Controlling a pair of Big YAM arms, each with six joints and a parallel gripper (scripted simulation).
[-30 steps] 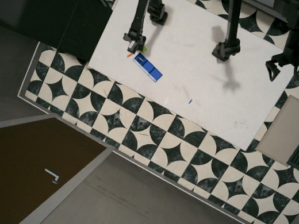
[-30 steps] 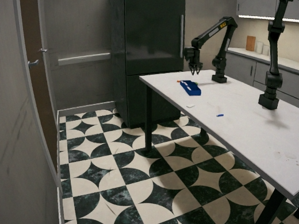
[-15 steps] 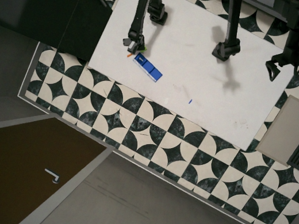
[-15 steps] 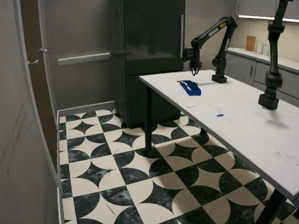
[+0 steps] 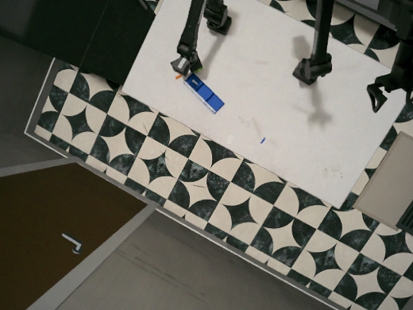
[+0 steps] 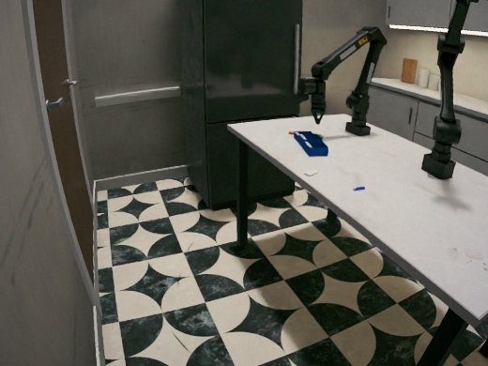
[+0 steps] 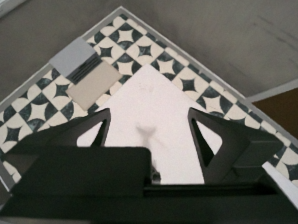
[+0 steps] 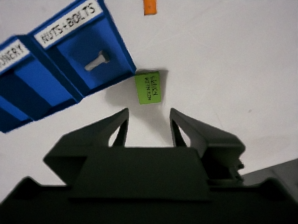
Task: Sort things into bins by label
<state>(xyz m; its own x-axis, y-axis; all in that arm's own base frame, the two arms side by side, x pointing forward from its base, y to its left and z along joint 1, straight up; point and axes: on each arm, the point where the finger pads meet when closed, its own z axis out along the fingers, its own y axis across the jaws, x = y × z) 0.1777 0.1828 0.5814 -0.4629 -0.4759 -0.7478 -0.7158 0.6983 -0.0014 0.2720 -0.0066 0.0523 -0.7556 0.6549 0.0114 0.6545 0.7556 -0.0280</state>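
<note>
Right now my right hand is 7 cm above the green piece. The rest, counted from my right hand: orange cylinder: 9 cm ahead, 7 cm to the right, 7 cm below; then white piece: 37 cm to the left, 26 cm ahead, 8 cm below; then tiny grey piece: 8 cm ahead, 7 cm below, 3 cm to the left.
</note>
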